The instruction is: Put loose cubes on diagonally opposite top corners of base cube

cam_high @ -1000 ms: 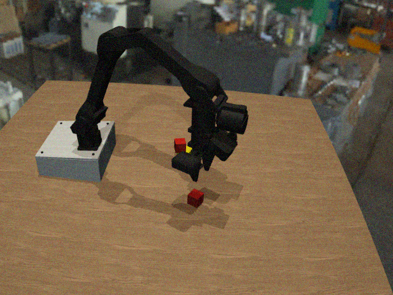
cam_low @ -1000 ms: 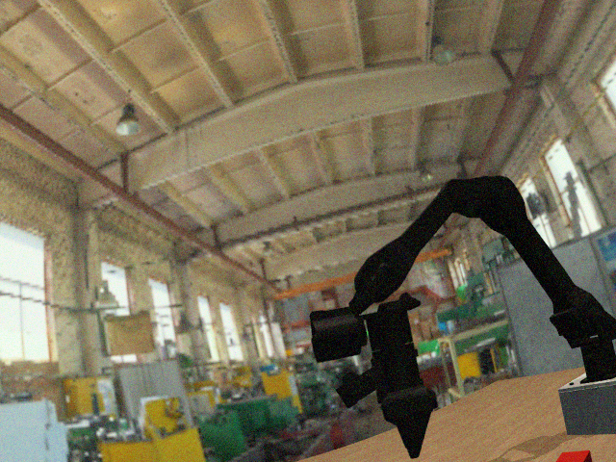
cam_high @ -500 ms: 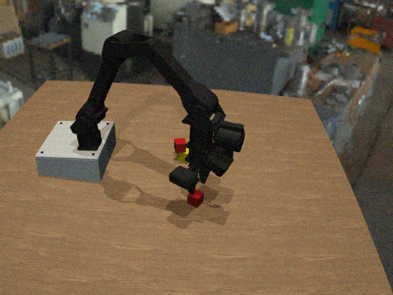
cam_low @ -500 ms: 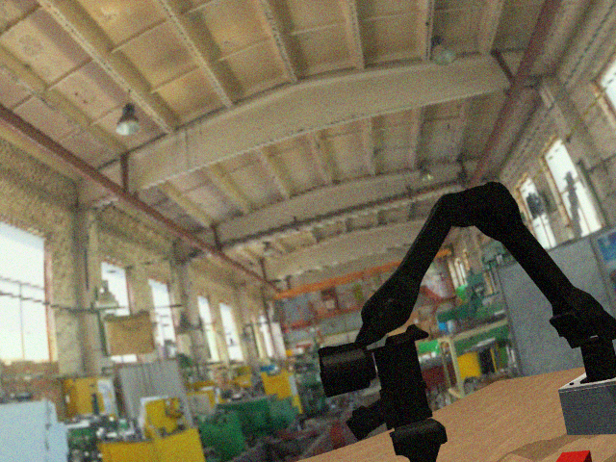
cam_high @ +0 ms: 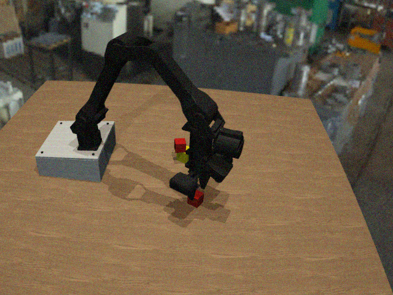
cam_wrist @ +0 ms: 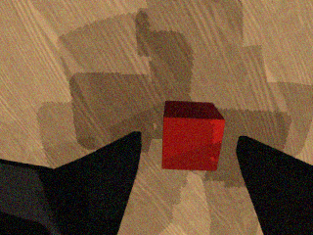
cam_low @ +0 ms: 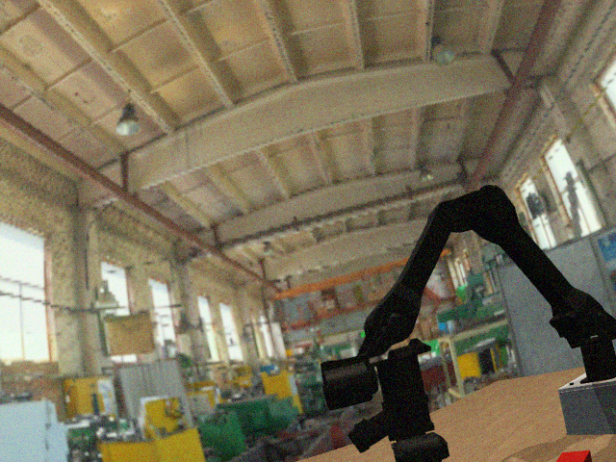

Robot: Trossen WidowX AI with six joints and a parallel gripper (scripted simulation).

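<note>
My gripper tip is 21 cm to the right of the yellow cube, 5 cm past it and 1 cm above it.
</note>
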